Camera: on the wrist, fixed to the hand. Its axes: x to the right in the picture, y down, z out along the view.
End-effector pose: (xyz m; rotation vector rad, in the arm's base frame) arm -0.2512 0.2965 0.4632 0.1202 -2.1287 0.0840
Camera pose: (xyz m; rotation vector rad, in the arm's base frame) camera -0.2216 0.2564 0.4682 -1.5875 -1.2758 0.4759
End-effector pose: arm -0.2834 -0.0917 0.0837 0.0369 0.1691 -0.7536
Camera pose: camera -0.3230 -0.1149 0.0636 -0.0565 0.6549 0.8347
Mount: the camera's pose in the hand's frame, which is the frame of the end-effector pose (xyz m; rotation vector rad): -0.0093 -0.0434 -0.0232 -0.4226 0.4840 1.5227
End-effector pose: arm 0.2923 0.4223 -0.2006 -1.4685 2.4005 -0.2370
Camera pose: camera 0.3244 0.4101 -0.1641 -0.6127 -2.8332 -0.2881
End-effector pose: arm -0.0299 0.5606 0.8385 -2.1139 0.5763 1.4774
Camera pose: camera 0.0100 0.5812 0.8607 1.3848 -1.5743 -1.0343
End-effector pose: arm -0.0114 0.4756 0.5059 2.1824 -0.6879 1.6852
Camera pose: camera -0.0089 0.5256 0.5055 -0.5845 2.2290 -1.8220
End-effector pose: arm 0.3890 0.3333 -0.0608 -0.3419 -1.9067 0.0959
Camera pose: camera 0.4053 0.2870 -0.0509 -1.8431 -0.8133 0.5484
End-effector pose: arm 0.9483 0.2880 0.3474 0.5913 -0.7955 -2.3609
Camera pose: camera 0.9519 0.3133 0.3043 0.1752 -0.2563 -0.8547
